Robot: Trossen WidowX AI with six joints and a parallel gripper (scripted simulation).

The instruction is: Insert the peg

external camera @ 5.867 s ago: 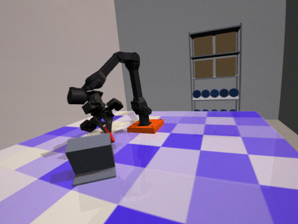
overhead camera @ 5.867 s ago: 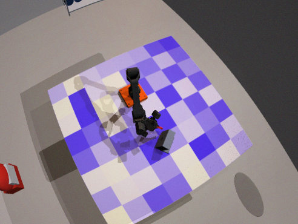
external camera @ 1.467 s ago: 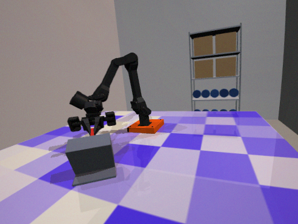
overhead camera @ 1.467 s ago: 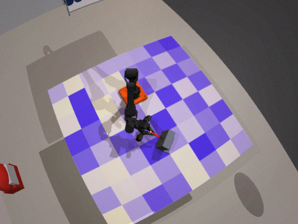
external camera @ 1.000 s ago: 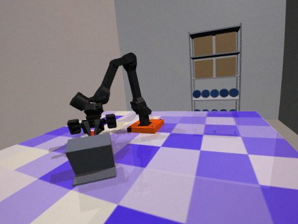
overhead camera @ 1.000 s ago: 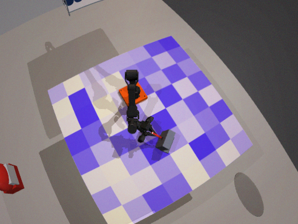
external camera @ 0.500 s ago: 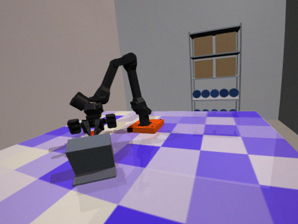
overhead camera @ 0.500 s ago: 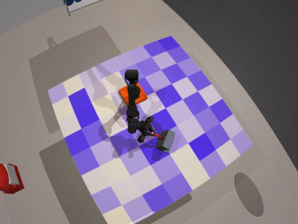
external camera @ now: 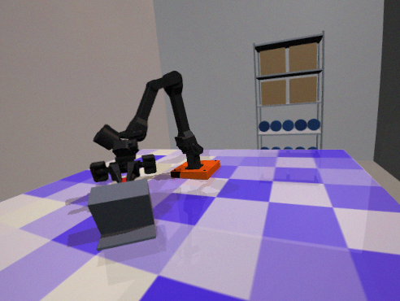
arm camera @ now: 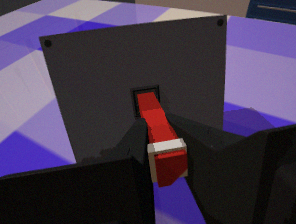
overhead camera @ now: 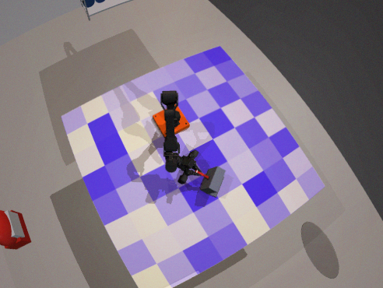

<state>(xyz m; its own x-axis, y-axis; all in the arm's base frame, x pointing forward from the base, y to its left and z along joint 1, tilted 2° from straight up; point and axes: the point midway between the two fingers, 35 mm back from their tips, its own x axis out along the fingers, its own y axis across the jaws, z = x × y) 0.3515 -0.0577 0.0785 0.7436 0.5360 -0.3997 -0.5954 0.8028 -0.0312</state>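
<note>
Now: gripper tip 5 cm short of the grey sloped panel, 4 cm to the right of it and 3 cm above it. Also, from my gripper tip: red peg (1 cm to the right, 1 cm behind, 1 cm above).
</note>
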